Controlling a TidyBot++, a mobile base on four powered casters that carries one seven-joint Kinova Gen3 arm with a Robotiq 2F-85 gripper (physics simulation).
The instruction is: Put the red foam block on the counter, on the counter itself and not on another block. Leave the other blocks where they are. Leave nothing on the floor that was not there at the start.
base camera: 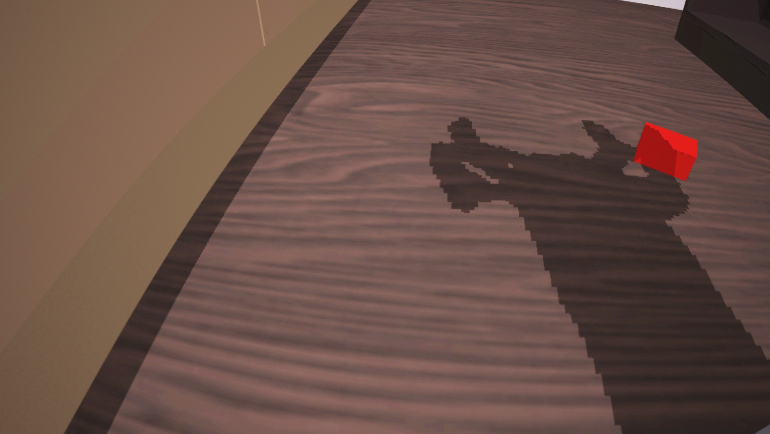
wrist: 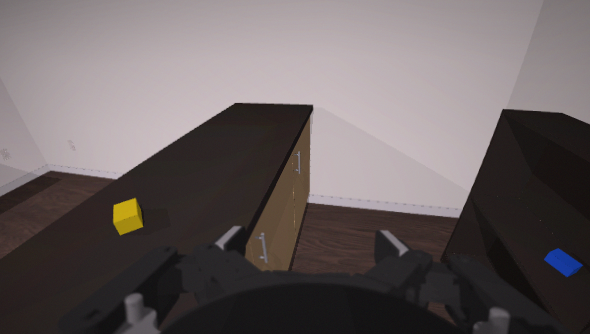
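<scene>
The red foam block [base camera: 666, 152] lies on the wooden floor at the right of the base camera view, partly in the arm's shadow and near the dark shelf unit. The counter [wrist: 220, 145] has a dark top and runs along the left of the wrist view. A yellow block [wrist: 128, 217] sits on the counter top. A blue block [wrist: 563, 262] lies on a board of the shelf unit at the right of the wrist view. My gripper [wrist: 309, 243] is open and empty, at the bottom of the wrist view, with its fingers wide apart. The red block does not show in the wrist view.
The tan cabinet front [base camera: 134, 161] [wrist: 280, 210] of the counter runs along the left of the base camera view. The dark shelf unit [base camera: 711, 48] [wrist: 480, 185] stands opposite it, on the right. A strip of wooden floor [base camera: 377, 269] [wrist: 340, 240] lies between them, ending at the wall [wrist: 380, 100].
</scene>
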